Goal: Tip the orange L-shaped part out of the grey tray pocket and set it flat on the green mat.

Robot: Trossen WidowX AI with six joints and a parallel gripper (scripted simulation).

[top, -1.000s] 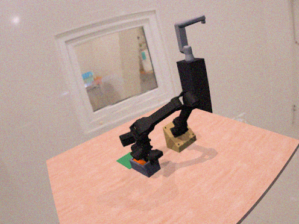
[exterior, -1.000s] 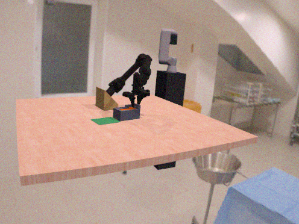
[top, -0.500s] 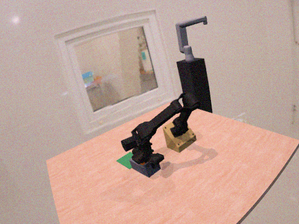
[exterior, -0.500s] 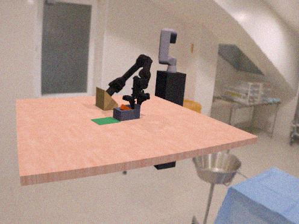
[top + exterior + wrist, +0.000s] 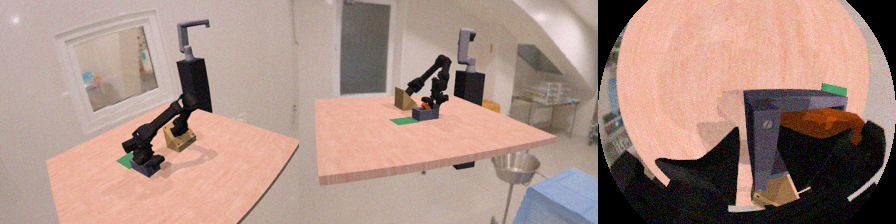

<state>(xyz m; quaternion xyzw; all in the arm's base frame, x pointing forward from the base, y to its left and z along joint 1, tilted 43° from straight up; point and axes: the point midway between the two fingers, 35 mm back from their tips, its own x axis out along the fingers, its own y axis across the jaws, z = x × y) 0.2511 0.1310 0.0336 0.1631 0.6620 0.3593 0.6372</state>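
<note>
Now: gripper tip 10 mm short of the orange L-shaped part, 50 mm to the left of it and 10 mm below it. The rest, counted from my gripper tip: green mat 50 mm ahead, 220 mm to the right, 50 mm below.
</note>
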